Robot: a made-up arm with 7 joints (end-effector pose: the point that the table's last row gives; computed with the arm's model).
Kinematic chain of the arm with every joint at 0, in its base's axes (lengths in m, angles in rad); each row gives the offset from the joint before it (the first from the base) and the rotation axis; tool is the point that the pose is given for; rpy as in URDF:
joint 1: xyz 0 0 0.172 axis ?
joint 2: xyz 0 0 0 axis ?
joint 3: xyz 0 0 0.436 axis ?
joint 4: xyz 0.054 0 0 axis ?
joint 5: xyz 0.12 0 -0.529 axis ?
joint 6: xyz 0 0 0 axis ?
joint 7: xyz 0.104 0 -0.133 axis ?
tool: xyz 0 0 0 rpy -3.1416 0 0
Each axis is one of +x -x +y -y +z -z.
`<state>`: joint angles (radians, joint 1 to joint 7).
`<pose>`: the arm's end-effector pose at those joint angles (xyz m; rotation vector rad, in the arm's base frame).
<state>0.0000 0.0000 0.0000 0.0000 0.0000 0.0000 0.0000</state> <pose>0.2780 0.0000 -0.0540 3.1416 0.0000 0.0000</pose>
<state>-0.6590 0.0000 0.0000 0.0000 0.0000 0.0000 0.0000</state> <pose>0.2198 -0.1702 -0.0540 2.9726 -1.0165 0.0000</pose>
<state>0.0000 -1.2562 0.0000 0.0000 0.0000 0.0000 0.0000</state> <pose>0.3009 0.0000 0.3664 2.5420 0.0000 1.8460</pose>
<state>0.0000 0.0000 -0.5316 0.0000 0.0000 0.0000 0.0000</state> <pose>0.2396 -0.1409 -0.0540 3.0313 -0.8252 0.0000</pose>
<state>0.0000 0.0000 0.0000 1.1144 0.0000 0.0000 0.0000</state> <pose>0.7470 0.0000 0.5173 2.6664 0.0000 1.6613</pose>
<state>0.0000 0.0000 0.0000 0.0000 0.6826 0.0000 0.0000</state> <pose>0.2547 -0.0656 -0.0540 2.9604 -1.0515 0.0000</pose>
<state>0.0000 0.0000 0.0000 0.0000 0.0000 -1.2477 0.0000</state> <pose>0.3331 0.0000 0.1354 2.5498 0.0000 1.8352</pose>
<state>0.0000 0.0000 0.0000 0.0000 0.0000 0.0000 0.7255</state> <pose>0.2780 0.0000 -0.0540 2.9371 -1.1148 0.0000</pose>
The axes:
joint 1: +z
joint 2: +y
joint 3: +z
joint 4: -y
joint 5: -z
joint 6: +y
joint 7: -z

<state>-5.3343 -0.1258 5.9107 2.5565 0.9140 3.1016 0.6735</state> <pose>0.0867 0.1151 0.9957 -2.8070 -1.2239 0.7008</pose>
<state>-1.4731 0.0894 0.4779 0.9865 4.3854 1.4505 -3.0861</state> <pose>0.2779 -0.6499 0.3230 -0.0449 -1.6085 1.4490</pose>
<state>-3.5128 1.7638 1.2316 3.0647 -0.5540 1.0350 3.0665</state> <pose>-1.0311 0.3734 -0.0865 2.4345 -0.6078 -0.5479</pose>
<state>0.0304 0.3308 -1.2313 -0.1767 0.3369 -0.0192 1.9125</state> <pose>-0.0597 -0.1599 -0.0728 -0.4524 -2.6929 -0.1004</pose>
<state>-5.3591 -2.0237 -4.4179 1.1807 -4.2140 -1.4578 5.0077</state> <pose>-0.5628 0.0794 0.0170 0.0585 -0.2383 -2.3926</pose>
